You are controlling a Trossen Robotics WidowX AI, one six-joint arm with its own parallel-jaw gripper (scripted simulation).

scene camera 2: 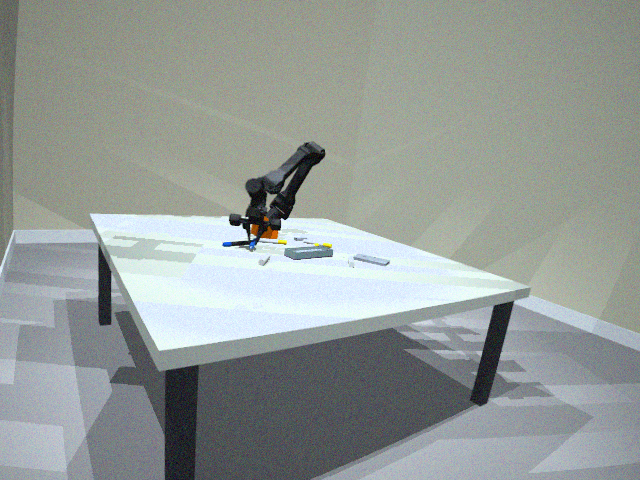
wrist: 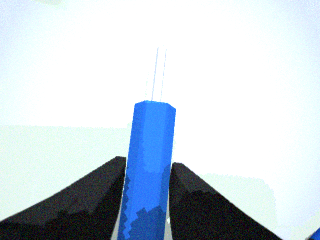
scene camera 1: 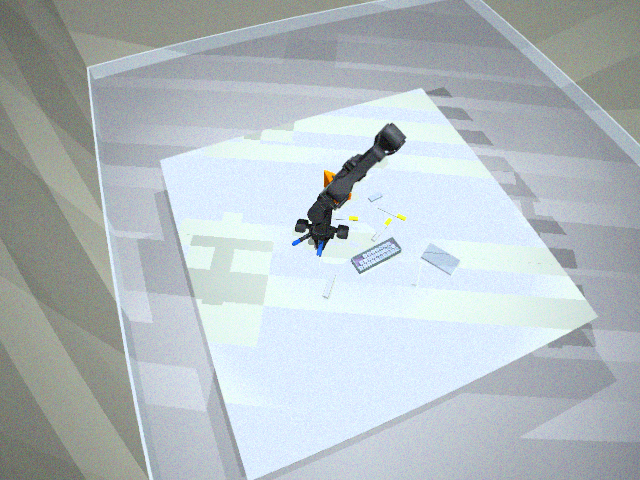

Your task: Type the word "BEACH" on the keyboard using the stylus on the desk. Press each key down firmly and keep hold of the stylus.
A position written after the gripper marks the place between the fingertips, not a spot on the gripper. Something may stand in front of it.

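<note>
The gripper (scene camera 2: 252, 244) is visible; scene camera 1 shows the gripper as well (scene camera 1: 320, 248), and so does the wrist view (wrist: 148, 169).
</note>
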